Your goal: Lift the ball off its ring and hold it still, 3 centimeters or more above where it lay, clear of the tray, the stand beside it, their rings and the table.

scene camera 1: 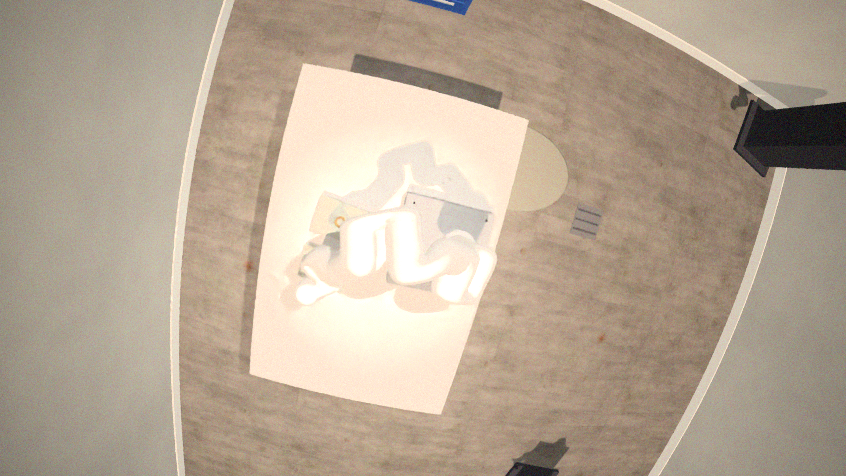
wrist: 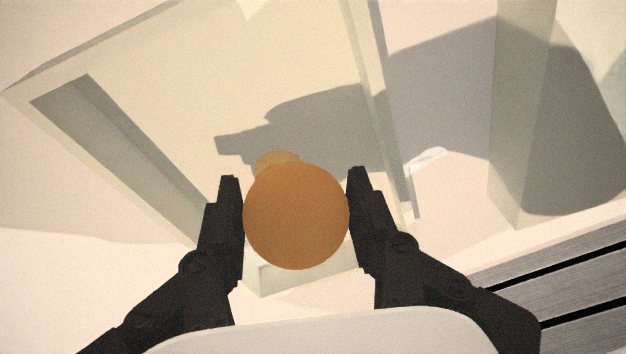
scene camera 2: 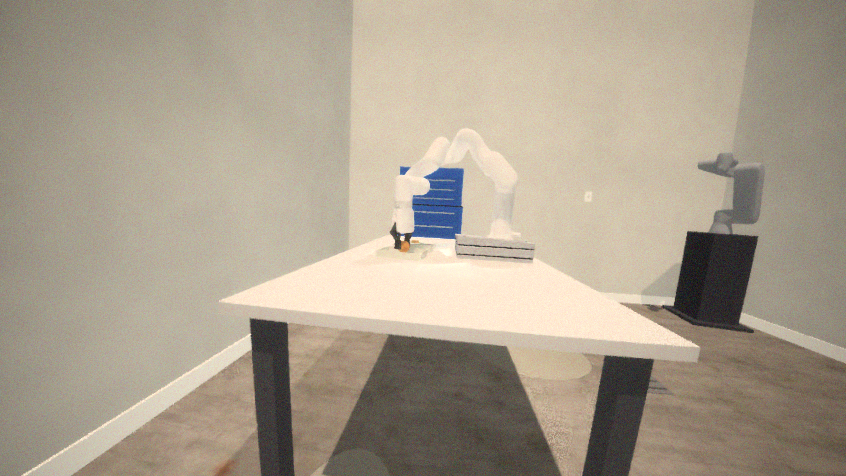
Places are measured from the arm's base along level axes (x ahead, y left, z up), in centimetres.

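Where they show: gripper, fingertip midpoint: [wrist: 294, 191] [scene camera 2: 402, 248]; arm's base, link origin: [scene camera 2: 499, 238].
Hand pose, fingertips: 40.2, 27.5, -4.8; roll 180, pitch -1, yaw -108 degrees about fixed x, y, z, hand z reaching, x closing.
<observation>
Things, the pixels of their top centre, and the offset from my fingertips, as dx, dy, dz. "pt": a spot on its surface instead. Level surfaces: height alone.
- orange ball, top centre: [wrist: 301, 260] [scene camera 2: 403, 240] -0.7, +0.2, +3.5
- orange ring, surface spot: [wrist: 276, 156] pt +0.8, +0.6, -2.3
- walled tray, surface spot: [wrist: 55, 77] pt +8.3, +5.8, -0.3
- yellow ring, surface spot: [scene camera 1: 339, 222] pt +0.8, -17.7, +0.3
- white table, surface height: dz -3.1
The orange ball [scene camera 2: 405, 246] [wrist: 296, 216] is between the two black fingers of my gripper [scene camera 2: 402, 243] [wrist: 294, 191], which touch its sides in the wrist view; my gripper is shut on it. Part of an orange ring [wrist: 276, 156] shows behind the ball, over the pale floor of the walled tray [wrist: 55, 77]. Whether the ball touches its ring is hidden. In the wrist view a pale upright wall [wrist: 517, 100], seemingly the stand's, rises right of the tray. In scene camera 1, a yellow ring [scene camera 1: 339, 222] lies on a pale yellow piece, and the arm hides the ball.
The white table [scene camera 1: 354, 355] [scene camera 2: 449, 301] carries everything. A grey slatted base [scene camera 2: 493, 248] [wrist: 590, 295] bears the arm and stands right of the tray. A blue cabinet [scene camera 2: 440, 219] is behind the table. Another arm stands on a black pedestal [scene camera 2: 712, 278] at the far right.
</observation>
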